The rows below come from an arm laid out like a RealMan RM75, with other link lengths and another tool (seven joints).
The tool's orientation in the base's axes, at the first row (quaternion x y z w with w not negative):
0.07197, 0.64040, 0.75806, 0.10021
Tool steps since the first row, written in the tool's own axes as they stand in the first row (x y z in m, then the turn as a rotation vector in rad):
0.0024, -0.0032, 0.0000, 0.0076, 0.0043, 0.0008
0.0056, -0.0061, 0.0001, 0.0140, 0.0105, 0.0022
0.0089, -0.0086, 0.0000, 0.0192, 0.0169, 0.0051
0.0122, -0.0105, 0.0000, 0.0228, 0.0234, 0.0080
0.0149, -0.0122, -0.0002, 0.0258, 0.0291, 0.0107
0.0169, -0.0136, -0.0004, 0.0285, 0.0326, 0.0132
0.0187, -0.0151, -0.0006, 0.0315, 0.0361, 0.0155
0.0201, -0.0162, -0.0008, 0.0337, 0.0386, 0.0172
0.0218, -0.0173, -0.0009, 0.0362, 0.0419, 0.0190
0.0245, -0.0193, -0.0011, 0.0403, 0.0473, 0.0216
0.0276, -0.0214, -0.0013, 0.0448, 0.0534, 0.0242
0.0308, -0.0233, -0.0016, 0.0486, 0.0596, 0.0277
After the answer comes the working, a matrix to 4 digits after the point.
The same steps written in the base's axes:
-0.0021, 0.0011, -0.0032, -0.0074, 0.0019, 0.0042
-0.0050, 0.0024, -0.0061, -0.0137, 0.0038, 0.0104
-0.0081, 0.0035, -0.0086, -0.0184, 0.0069, 0.0171
-0.0112, 0.0047, -0.0106, -0.0216, 0.0095, 0.0240
-0.0138, 0.0054, -0.0123, -0.0242, 0.0119, 0.0300
-0.0157, 0.0059, -0.0138, -0.0264, 0.0144, 0.0338
-0.0174, 0.0064, -0.0153, -0.0290, 0.0168, 0.0376
-0.0187, 0.0067, -0.0165, -0.0309, 0.0185, 0.0403
-0.0203, 0.0072, -0.0176, -0.0331, 0.0203, 0.0438
-0.0229, 0.0080, -0.0197, -0.0368, 0.0229, 0.0495
-0.0258, 0.0089, -0.0218, -0.0409, 0.0256, 0.0559
-0.0289, 0.0097, -0.0238, -0.0441, 0.0288, 0.0625

The tool's axes in the first row as the columns of a matrix, in the base's axes (rounded; the answer above uses it unrounded):
-0.9696, -0.0598, 0.2375
0.2441, -0.1597, 0.9565
-0.0192, 0.9854, 0.1694

